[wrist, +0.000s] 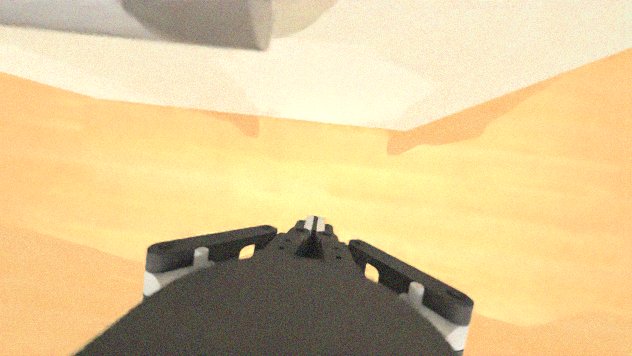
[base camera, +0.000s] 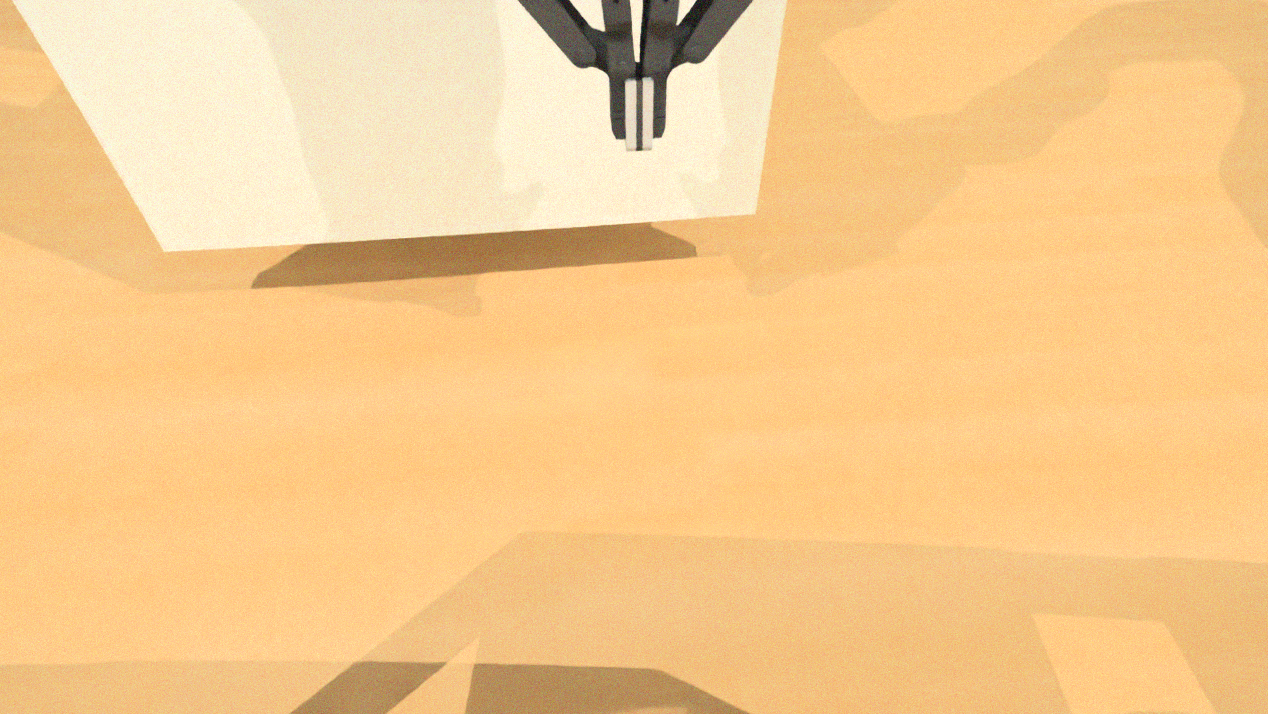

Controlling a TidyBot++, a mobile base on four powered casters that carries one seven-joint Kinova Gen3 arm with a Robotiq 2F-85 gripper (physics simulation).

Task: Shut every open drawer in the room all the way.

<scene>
gripper: wrist; base camera
same spot on gripper: [wrist: 311, 238] = [base camera: 636, 66]
</scene>
